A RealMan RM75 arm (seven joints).
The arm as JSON. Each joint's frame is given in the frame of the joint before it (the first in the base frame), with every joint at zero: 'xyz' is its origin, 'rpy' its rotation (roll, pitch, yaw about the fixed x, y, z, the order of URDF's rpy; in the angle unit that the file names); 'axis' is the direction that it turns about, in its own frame. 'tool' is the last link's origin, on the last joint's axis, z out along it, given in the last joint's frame.
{
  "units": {
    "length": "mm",
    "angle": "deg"
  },
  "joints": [
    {
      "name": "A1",
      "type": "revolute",
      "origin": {
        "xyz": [
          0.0,
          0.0,
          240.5
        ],
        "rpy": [
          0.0,
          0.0,
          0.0
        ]
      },
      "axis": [
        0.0,
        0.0,
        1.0
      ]
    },
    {
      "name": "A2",
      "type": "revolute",
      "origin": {
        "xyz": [
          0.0,
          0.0,
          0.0
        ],
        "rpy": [
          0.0,
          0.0,
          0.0
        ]
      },
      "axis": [
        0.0,
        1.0,
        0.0
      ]
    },
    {
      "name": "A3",
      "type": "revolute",
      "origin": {
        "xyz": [
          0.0,
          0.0,
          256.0
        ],
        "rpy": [
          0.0,
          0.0,
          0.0
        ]
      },
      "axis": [
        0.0,
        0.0,
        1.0
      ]
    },
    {
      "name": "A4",
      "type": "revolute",
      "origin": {
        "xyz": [
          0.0,
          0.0,
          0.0
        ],
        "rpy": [
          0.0,
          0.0,
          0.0
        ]
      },
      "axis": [
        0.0,
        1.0,
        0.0
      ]
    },
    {
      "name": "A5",
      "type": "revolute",
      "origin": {
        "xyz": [
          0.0,
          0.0,
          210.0
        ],
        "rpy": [
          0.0,
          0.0,
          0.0
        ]
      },
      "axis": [
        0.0,
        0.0,
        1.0
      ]
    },
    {
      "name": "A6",
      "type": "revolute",
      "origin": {
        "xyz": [
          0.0,
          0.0,
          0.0
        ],
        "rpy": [
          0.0,
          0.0,
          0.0
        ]
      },
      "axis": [
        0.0,
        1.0,
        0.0
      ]
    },
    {
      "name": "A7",
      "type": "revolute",
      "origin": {
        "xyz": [
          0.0,
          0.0,
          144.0
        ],
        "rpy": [
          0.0,
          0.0,
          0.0
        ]
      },
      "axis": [
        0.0,
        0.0,
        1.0
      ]
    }
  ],
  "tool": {
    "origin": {
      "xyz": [
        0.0,
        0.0,
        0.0
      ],
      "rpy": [
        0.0,
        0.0,
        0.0
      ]
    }
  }
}
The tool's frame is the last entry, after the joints.
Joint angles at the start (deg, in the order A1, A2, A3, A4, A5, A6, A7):
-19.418 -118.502 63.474 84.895 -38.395 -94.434 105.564
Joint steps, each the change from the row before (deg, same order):
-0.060 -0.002 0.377 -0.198 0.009 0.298 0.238
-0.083 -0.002 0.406 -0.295 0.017 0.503 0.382
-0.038 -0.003 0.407 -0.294 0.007 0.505 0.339
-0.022 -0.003 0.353 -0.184 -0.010 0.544 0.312
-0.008 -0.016 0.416 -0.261 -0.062 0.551 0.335
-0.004 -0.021 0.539 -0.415 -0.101 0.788 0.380
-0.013 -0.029 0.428 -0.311 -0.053 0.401 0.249
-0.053 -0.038 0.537 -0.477 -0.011 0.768 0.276
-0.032 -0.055 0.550 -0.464 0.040 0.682 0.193
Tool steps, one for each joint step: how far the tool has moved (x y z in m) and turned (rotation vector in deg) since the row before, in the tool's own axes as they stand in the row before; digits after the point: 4 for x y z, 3 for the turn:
0.0008 -0.0003 0.0014 -0.081 -0.016 0.460
0.0006 -0.0007 0.0017 0.032 -0.051 0.587
0.0005 -0.0005 0.0018 0.020 -0.050 0.505
0.0004 -0.0008 0.0013 0.172 -0.079 0.491
0.0006 -0.0005 0.0018 0.090 0.001 0.502
0.0007 -0.0006 0.0025 0.134 0.016 0.542
0.0008 0.0000 0.0020 -0.100 0.062 0.395
0.0006 -0.0005 0.0027 0.059 -0.028 0.437
0.0006 -0.0001 0.0028 -0.047 -0.042 0.351

